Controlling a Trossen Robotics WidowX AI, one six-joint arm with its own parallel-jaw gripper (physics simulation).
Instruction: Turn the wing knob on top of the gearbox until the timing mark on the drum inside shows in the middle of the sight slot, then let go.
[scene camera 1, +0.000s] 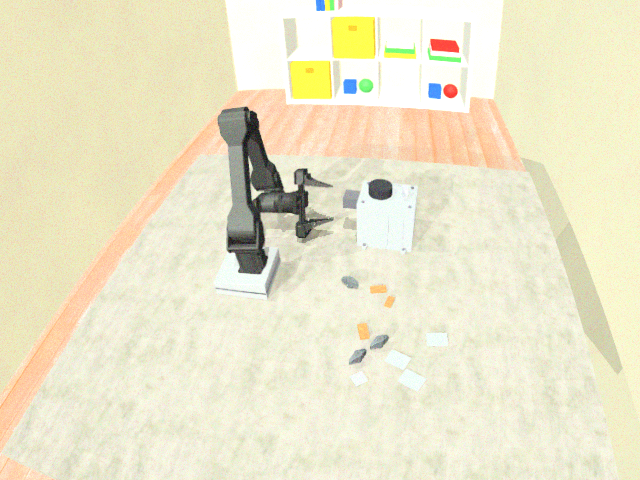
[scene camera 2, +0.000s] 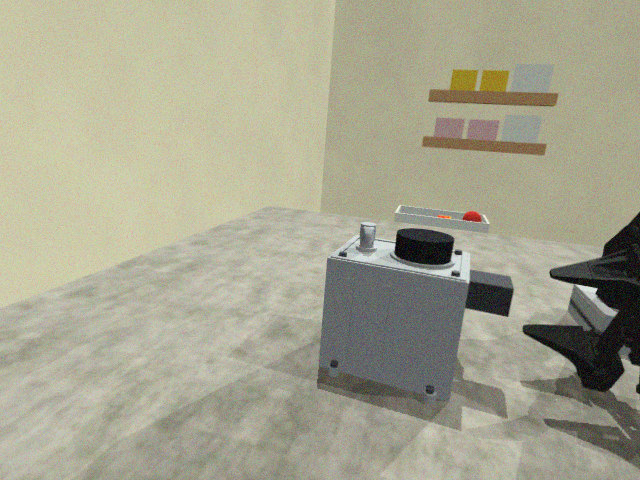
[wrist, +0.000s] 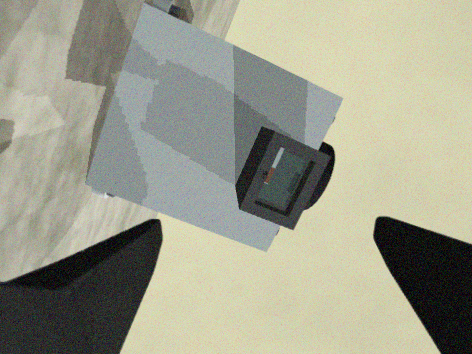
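Note:
The pale grey gearbox stands upright; the wrist view shows it tilted. Its black round knob sits on top; no wings can be made out. The dark sight-slot housing juts from the side facing my gripper. In the wrist view, a white strip with a red end lies along the window's left side, the red beside a small dark notch. My gripper is open and empty, short of the housing and below knob height.
A metal post stands on the gearbox top beside the knob. Orange pieces, dark stones and pale tiles lie on the mat. A white tray with a red ball is behind the gearbox.

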